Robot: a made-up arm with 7 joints. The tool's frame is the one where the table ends.
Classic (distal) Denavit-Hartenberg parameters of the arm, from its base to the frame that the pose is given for. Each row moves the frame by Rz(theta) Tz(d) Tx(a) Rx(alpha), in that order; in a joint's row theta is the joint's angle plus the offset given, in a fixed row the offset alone. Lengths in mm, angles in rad.
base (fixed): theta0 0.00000, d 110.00, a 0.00, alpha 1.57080
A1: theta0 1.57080, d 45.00, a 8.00, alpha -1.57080
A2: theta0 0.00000, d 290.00, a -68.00, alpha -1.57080
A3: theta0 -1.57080, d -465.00, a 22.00, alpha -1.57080
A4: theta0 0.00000, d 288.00, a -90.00, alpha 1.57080
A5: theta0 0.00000, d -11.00, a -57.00, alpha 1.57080
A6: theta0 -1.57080, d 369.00, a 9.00, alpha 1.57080
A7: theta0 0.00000, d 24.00, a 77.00, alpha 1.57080
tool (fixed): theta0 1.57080, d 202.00, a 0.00, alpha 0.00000
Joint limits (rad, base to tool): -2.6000..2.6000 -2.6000..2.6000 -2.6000..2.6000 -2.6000..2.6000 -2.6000..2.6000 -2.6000..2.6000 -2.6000..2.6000
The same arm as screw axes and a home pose.
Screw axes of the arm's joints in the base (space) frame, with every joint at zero. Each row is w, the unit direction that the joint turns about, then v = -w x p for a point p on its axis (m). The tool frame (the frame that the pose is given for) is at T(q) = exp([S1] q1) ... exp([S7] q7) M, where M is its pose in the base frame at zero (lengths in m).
S1 = (0, -1, 0, 0.1100, 0.0000, 0.0000)
S2 = (-1, 0, 0, 0.0000, -0.1180, -0.0450)
S3 = (0, 1, 0, -0.0500, 0.0000, -0.2900)
S4 = (0, 0, 1, -0.5100, 0.3120, 0.0000)
S5 = (0, 1, 0, -0.3380, 0.0000, -0.2220)
S6 = (0, 0, -1, 0.5210, -0.1650, 0.0000)
S7 = (1, 0, 0, 0.0000, -0.0310, 0.5300)
M =
1 0 -0.000015 -0.1410
0 1 0 -0.6070
0.000015 0 1 0.1710
0 0 0 1
Joint limits (rad, base to tool): -2.6000..2.6000 -2.6000..2.6000 -2.6000..2.6000 -2.6000..2.6000 -2.6000..2.6000 -2.6000..2.6000 -2.6000..2.6000

